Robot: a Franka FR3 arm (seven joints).
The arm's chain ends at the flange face. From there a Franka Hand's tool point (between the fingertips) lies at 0.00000 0.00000 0.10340 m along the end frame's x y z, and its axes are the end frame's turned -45 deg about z.
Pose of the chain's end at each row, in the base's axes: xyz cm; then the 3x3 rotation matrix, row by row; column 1 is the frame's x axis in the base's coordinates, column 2 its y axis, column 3 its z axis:
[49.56, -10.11, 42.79], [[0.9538, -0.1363, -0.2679], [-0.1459, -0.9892, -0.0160], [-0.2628, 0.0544, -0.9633]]
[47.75, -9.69, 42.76], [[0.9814, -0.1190, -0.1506], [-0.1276, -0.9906, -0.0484], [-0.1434, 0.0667, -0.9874]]
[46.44, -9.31, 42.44], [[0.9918, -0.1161, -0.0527], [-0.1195, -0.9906, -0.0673], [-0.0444, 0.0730, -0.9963]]
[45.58, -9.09, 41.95], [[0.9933, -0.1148, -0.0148], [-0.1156, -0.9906, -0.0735], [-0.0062, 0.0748, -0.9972]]
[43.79, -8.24, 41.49], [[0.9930, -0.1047, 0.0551], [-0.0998, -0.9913, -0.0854], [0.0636, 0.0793, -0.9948]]
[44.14, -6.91, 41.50], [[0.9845, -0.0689, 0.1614], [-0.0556, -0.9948, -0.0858], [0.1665, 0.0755, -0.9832]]
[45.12, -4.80, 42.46], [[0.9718, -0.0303, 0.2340], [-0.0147, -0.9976, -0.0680], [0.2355, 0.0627, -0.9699]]
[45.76, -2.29, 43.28], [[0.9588, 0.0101, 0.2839], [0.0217, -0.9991, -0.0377], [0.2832, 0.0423, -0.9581]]
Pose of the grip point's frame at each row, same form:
[46.79, -10.28, 32.83], [[0.7708, 0.5781, -0.2679], [0.5963, -0.8026, -0.0160], [-0.2243, -0.1474, -0.9633]]
[46.19, -10.19, 32.55], [[0.7781, 0.6098, -0.1506], [0.6102, -0.7907, -0.0484], [-0.1486, -0.0542, -0.9874]]
[45.90, -10.01, 32.14], [[0.7834, 0.6192, -0.0527], [0.6160, -0.7850, -0.0673], [-0.0830, 0.0202, -0.9963]]
[45.43, -9.85, 31.64], [[0.7835, 0.6212, -0.0148], [0.6187, -0.7822, -0.0735], [-0.0573, 0.0485, -0.9972]]
[44.36, -9.12, 31.20], [[0.7762, 0.6281, 0.0551], [0.6304, -0.7715, -0.0854], [-0.0111, 0.1010, -0.9948]]
[45.81, -7.80, 31.33], [[0.7449, 0.6474, 0.1614], [0.6641, -0.7427, -0.0858], [0.0643, 0.1711, -0.9832]]
[47.54, -5.50, 32.43], [[0.7086, 0.6657, 0.2340], [0.6950, -0.7158, -0.0680], [0.1222, 0.2109, -0.9699]]
[48.70, -2.68, 33.37], [[0.6708, 0.6851, 0.2839], [0.7218, -0.6911, -0.0377], [0.1703, 0.2302, -0.9581]]

